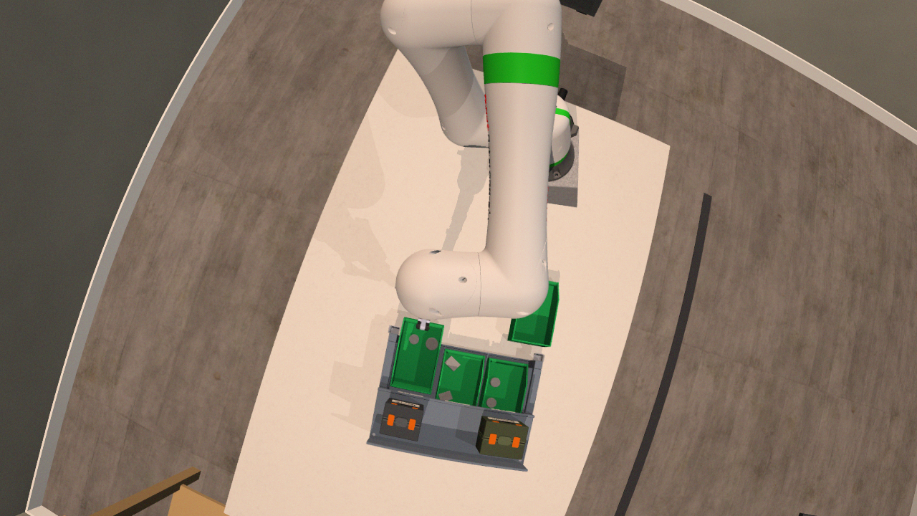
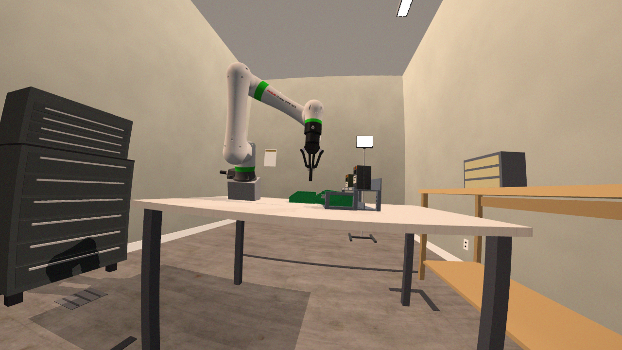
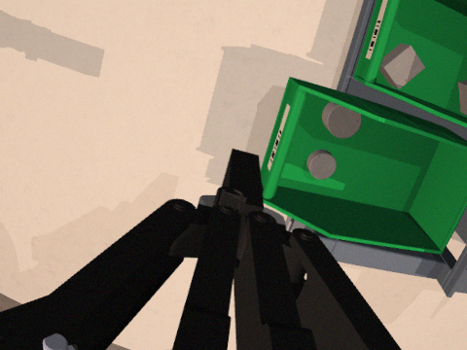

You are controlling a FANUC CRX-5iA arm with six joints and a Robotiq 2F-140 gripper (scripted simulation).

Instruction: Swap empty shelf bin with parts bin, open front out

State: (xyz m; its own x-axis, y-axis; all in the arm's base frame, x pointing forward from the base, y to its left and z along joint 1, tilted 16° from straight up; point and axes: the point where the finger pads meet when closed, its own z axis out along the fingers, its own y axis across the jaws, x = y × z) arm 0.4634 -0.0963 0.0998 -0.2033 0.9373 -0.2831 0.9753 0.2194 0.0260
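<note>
Right now my hand is 10 cm short of the grey cube, 11 cm to the right of it and 15 cm above it. The rest, counted from my hand: grey shelf 17 cm ahead, 15 cm to the left, 10 cm below.
</note>
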